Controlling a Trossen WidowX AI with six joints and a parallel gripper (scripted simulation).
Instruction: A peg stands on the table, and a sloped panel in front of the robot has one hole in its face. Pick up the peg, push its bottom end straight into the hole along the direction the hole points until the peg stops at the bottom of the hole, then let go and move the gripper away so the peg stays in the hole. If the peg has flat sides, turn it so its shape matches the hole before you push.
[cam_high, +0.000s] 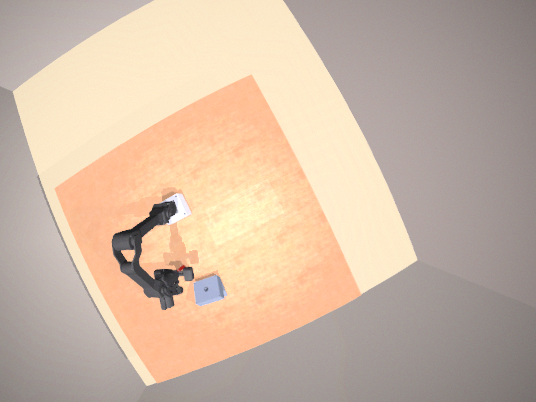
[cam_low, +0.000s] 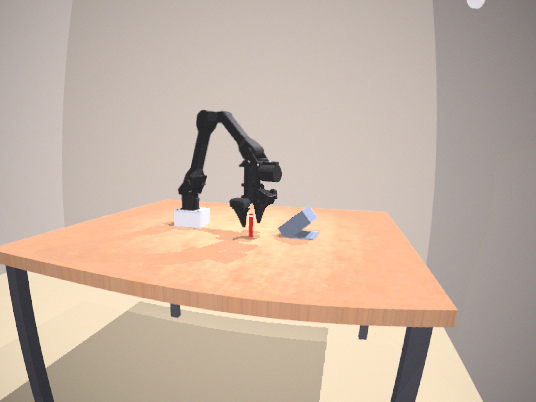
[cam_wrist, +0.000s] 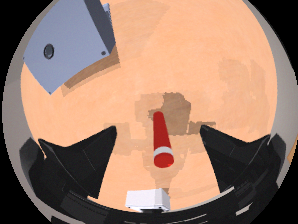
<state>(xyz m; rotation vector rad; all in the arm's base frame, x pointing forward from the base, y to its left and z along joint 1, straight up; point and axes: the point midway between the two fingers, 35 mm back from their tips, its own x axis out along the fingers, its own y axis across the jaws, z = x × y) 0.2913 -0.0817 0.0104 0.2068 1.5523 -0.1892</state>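
The red peg is 20 mm above my gripper tip. The rest, counted from my gripper tip: sloped panel: 150 mm ahead, 90 mm to the left, 10 mm above.
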